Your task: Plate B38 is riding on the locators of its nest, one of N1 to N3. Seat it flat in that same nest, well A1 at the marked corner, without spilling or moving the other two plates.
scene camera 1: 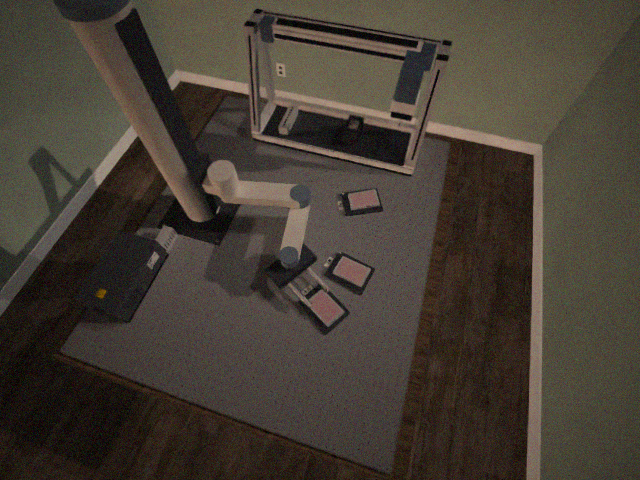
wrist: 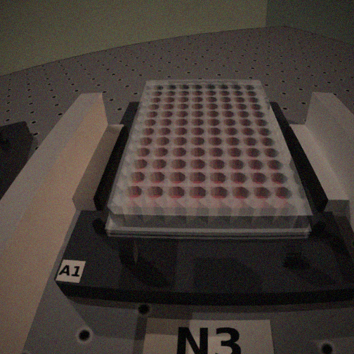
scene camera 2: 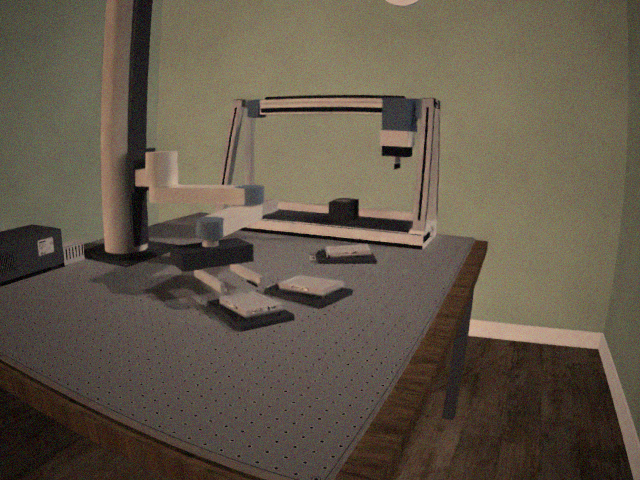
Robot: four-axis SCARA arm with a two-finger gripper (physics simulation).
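Observation:
A clear 96-well plate with red wells (scene camera 1: 326, 307) (scene camera 2: 252, 303) (wrist: 205, 165) sits on the dark nest labelled N3 (scene camera 2: 242, 325) (wrist: 210, 265). In the wrist view its near edge stands above the nest surface, and the A1 tag is at the nest's near left corner. No plate label is legible. My gripper (scene camera 1: 320, 298) (scene camera 2: 241, 286) (wrist: 206, 111) is shut and empty. Its fingers stand about a plate's width apart; in scene camera 2 their tips show just above the plate's rear end. A second plate (scene camera 1: 352, 271) (scene camera 2: 311, 285) and a third (scene camera 1: 363, 198) (scene camera 2: 347, 250) sit on their own nests.
The second plate's nest is close beside N3, on the gripper's left, and a dark nest edge (wrist: 12, 150) shows there in the wrist view. A gantry frame (scene camera 1: 330, 152) (scene camera 2: 330, 231) stands at the back. A dark box (scene camera 1: 124, 273) (scene camera 2: 25, 253) stands at the left.

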